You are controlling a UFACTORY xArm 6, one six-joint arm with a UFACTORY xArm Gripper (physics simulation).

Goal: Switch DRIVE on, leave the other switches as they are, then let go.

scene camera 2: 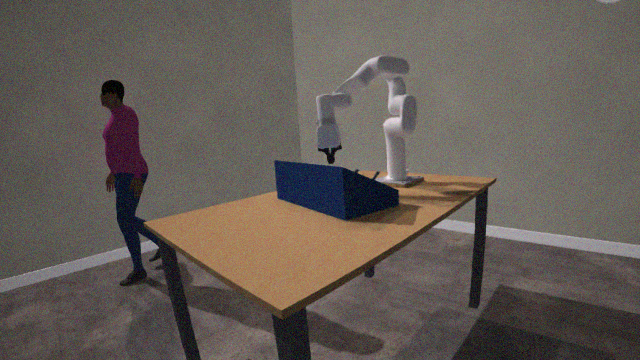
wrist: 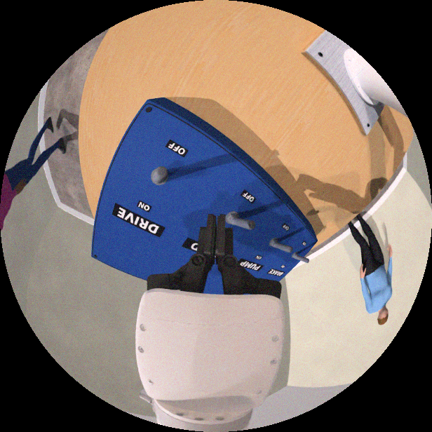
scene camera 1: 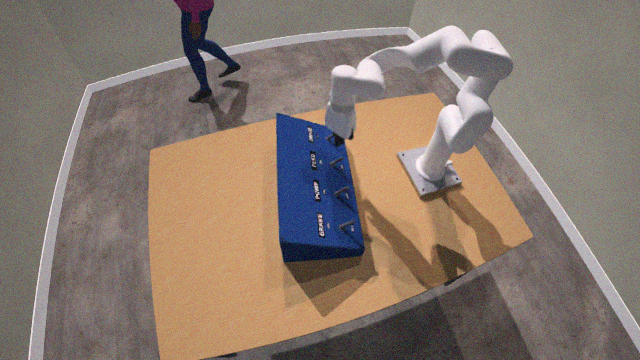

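Seen in the pictures: gripper, between the fingertips: (scene camera 2: 331, 163) (scene camera 1: 338, 143); arm's base, origin of its link: (scene camera 2: 397, 178) (scene camera 1: 430, 168).
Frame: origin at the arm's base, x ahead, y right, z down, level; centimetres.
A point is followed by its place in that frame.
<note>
The blue switch panel (scene camera 1: 300, 200) @(x 54.9, y -8.9, z -12.4 cm) (scene camera 2: 310, 182) @(x 60.5, y -2.2, z -8.4 cm) (wrist: 130, 180) stands on the table. The DRIVE lever (wrist: 160, 175) stands between its OFF and ON labels, seen almost end-on, so its tilt is hard to judge; in scene camera 1 the gripper partly hides it. The FEED lever (scene camera 1: 337, 162) @(x 38.8, y 4.7, z -9.0 cm) (wrist: 242, 220), PUMP lever (scene camera 1: 342, 193) @(x 41.1, y -7.1, z -8.8 cm) (wrist: 281, 245) and BRAKE lever (scene camera 1: 347, 226) @(x 42.9, y -18.8, z -9.1 cm) (wrist: 300, 257) lean to the OFF side. My gripper (scene camera 1: 340, 142) @(x 36.9, y 10.1, z -12.1 cm) (scene camera 2: 331, 160) @(x 36.9, y 10.1, z -12.1 cm) (wrist: 216, 222) is shut and empty, above the panel at its DRIVE end. In the wrist view its fingertips appear beside the FEED lever and partly cover the FEED label.
The wooden table (scene camera 1: 215, 250) @(x 85.7, y -13.1, z 2.1 cm) (scene camera 2: 240, 250) @(x 99.6, y -17.4, z 2.1 cm) (wrist: 200, 55) carries the panel and the arm's base plate (scene camera 1: 430, 190) @(x 4.8, y -9.7, z 0.0 cm) (wrist: 335, 70). A person in a pink top (scene camera 1: 195, 5) (scene camera 2: 122, 140) (wrist: 7, 195) is beyond the table. A person in a blue top (wrist: 377, 287) shows in the wrist view.
</note>
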